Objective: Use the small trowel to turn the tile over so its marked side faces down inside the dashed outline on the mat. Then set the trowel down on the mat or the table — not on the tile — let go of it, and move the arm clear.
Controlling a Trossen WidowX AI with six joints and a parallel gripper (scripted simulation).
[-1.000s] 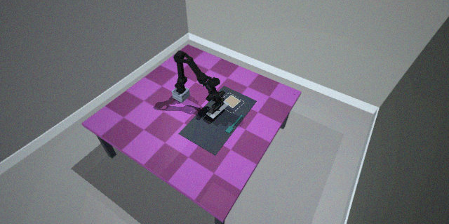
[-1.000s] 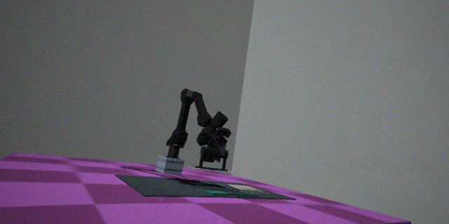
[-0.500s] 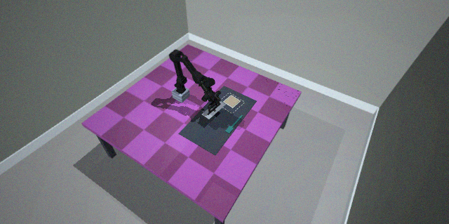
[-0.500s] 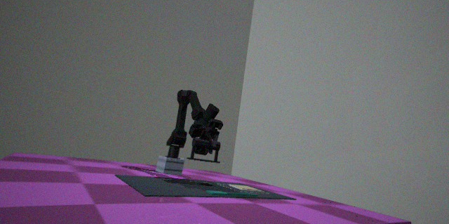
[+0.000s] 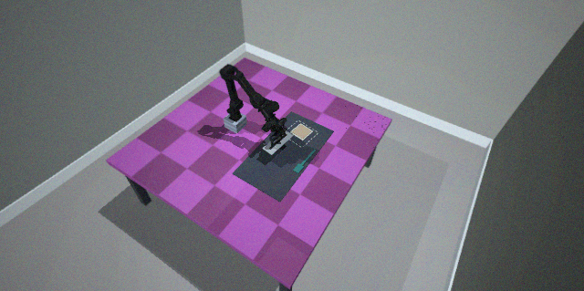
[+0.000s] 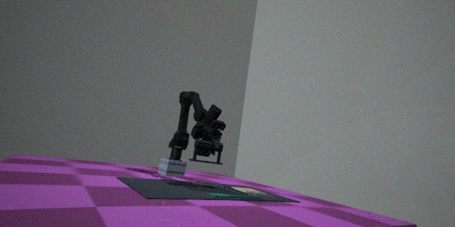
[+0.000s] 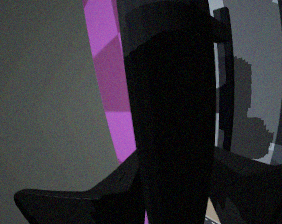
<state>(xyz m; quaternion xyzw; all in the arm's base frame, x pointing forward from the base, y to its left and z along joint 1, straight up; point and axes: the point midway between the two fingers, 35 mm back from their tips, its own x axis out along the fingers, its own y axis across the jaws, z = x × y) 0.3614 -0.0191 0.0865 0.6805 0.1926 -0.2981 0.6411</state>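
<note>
Right now my gripper tip is 20 mm past the trowel and 10 mm above it. Round my gripper tip: tool-shaped bar (150 mm ahead, 10 mm to the right, 140 mm below); then dark mat (10 mm ahead, 10 mm to the left, 160 mm below); then tile (10 mm ahead, 210 mm to the left, 140 mm below).
</note>
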